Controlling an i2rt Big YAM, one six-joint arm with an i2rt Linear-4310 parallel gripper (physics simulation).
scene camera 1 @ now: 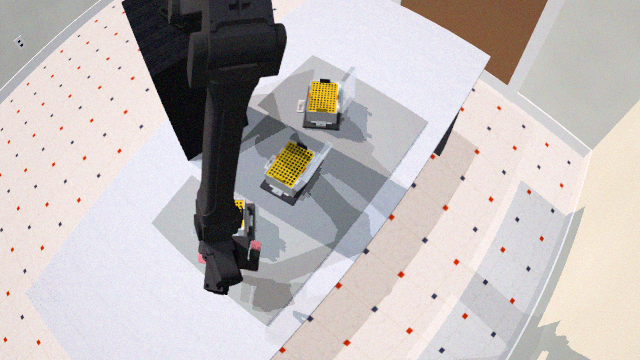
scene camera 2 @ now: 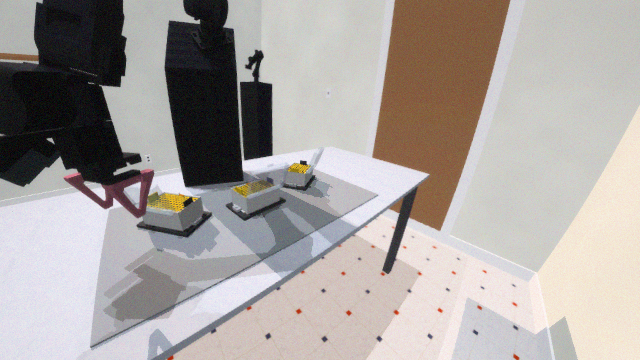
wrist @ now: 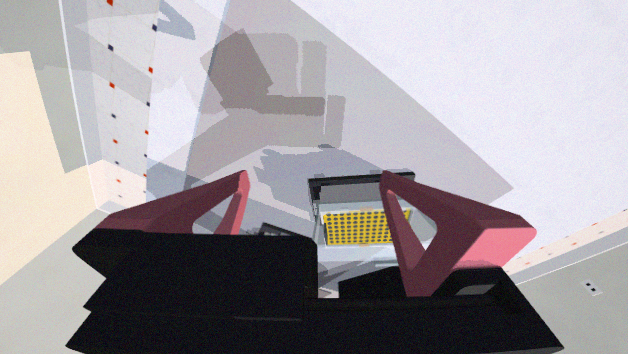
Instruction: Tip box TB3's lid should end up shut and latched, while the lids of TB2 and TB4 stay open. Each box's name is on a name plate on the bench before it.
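Frame: origin at the arm's base, x ahead, y left, z up, level; millimetres.
Where they show: gripper, fingertip midpoint: (scene camera 2: 124, 211) (wrist: 314, 177); arm's base, origin of the base link: (scene camera 2: 212, 40).
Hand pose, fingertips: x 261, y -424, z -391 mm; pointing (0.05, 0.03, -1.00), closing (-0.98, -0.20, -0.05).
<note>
Each offset is from my fingertips to the top centre of the thing. "*": to the spot under its first point. Level surfaces: height alone.
Three grey tip boxes with yellow racks stand on a mat; no name is legible, so I cannot tell which is TB3. The far box @[dy +544, dx +33, dz -57 mm] (scene camera 1: 323, 97) (scene camera 2: 299, 177) has its clear lid @[* dy +575, dx +110, dz -28 mm] (scene camera 1: 348, 87) (scene camera 2: 318, 157) raised. The middle box @[dy +313, dx +16, dz -57 mm] (scene camera 1: 290, 165) (scene camera 2: 257, 200) also has its clear lid (scene camera 1: 317, 157) up. The near box @[dy +131, dx -99, dz -57 mm] (scene camera 1: 240, 223) (scene camera 2: 177, 220) (wrist: 350, 192) is partly hidden by the arm in scene camera 1; its clear lid shows faintly, at an angle I cannot tell. My gripper (scene camera 1: 228, 251) (scene camera 2: 123, 210) (wrist: 314, 177) is open and empty, close to this box's lid side.
The grey mat @[dz -123 mm] (scene camera 1: 395, 130) (scene camera 2: 350, 195) (wrist: 360, 100) lies on the white bench @[dz -126 mm] (scene camera 1: 100, 300) (scene camera 2: 40, 260). A black pedestal (scene camera 1: 165, 75) (scene camera 2: 205, 120) stands behind the bench. Another pedestal (scene camera 2: 256, 120) with a small arm is farther back.
</note>
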